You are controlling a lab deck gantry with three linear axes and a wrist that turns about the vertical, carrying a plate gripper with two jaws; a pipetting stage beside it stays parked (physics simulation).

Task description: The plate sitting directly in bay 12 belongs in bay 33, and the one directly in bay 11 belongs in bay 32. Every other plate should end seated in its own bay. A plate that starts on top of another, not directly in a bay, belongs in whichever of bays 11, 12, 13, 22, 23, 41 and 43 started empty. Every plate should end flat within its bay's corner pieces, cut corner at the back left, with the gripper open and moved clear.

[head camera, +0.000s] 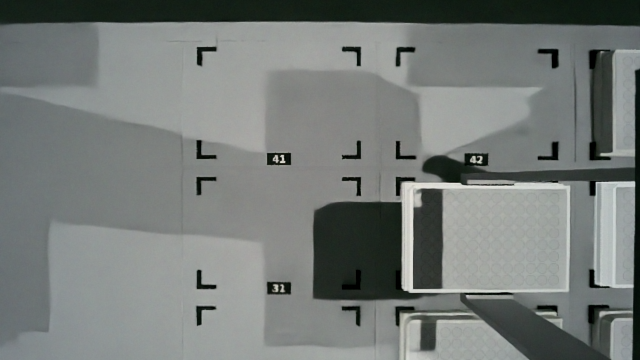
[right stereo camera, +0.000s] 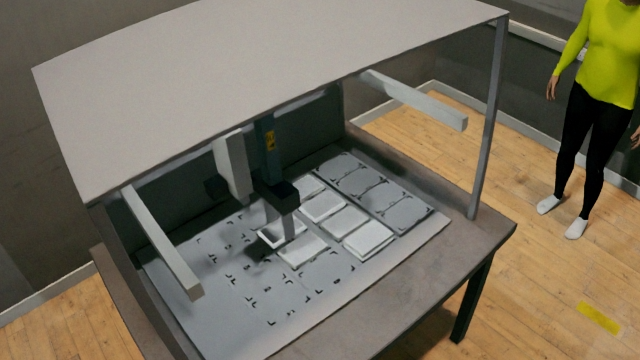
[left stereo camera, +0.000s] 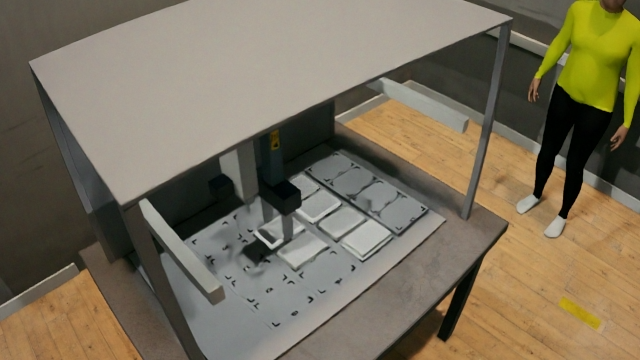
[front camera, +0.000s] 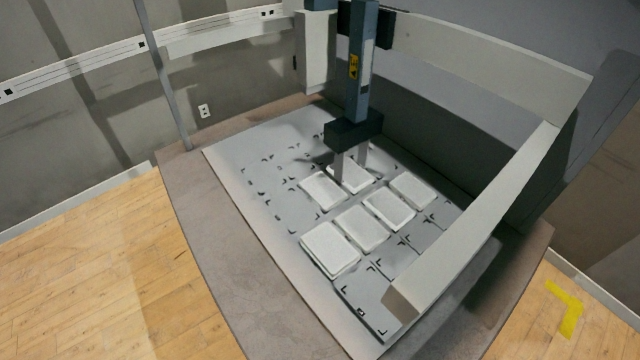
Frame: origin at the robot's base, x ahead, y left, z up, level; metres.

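Where they show: gripper, between the fingertips: (head camera: 482,237) (right stereo camera: 281,229) (left stereo camera: 278,230) (front camera: 349,173); robot's base, origin of its link: (right stereo camera: 271,324) (left stereo camera: 275,325) (front camera: 242,170).
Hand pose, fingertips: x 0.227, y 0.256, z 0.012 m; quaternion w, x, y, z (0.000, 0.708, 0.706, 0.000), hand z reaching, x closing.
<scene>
Each offset is from my fingertips to the top centre of the thing. "pt": to the spot under its first point.
My gripper (front camera: 351,174) (head camera: 487,239) (left stereo camera: 277,231) (right stereo camera: 280,231) is shut on a white plate @(dx +0.002, dy +0.000, dz +0.007 m) (front camera: 359,183) (head camera: 520,250) low at bay 32, its jaws on the front and back sides. The plate looks level; a small gap below it is hard to judge. Other plates are in bay 22 @(pt dx +0.012, dy -0.115, dz +0.002 m) (front camera: 322,192) (head camera: 460,340), bay 23 @(pt dx +0.170, dy -0.112, dz +0.002 m) (front camera: 361,228) (right stereo camera: 344,222), bay 33 @(pt dx +0.168, dy -0.004, dz +0.002 m) (front camera: 389,207) (head camera: 607,240) and bay 43 @(pt dx +0.169, dy +0.100, dz +0.002 m) (front camera: 412,190) (head camera: 625,100). In bay 13 a plate @(dx +0.165, dy -0.213, dz +0.015 m) (front camera: 331,247) (left stereo camera: 367,237) appears to lie on top of another. Bay 41 @(pt dx -0.162, dy +0.062, dz -0.012 m) (head camera: 279,159) holds no plate.
The parked pipetting stage (front camera: 315,52) (right stereo camera: 232,165) hangs left of the gripper column. Gantry beams (front camera: 475,220) (left stereo camera: 182,252) run along the deck's sides. A raised strip of bays @(pt dx +0.343, dy -0.052, dz -0.001 m) (left stereo camera: 367,187) lies right of the plates. A person (left stereo camera: 590,65) stands beyond the table.
</scene>
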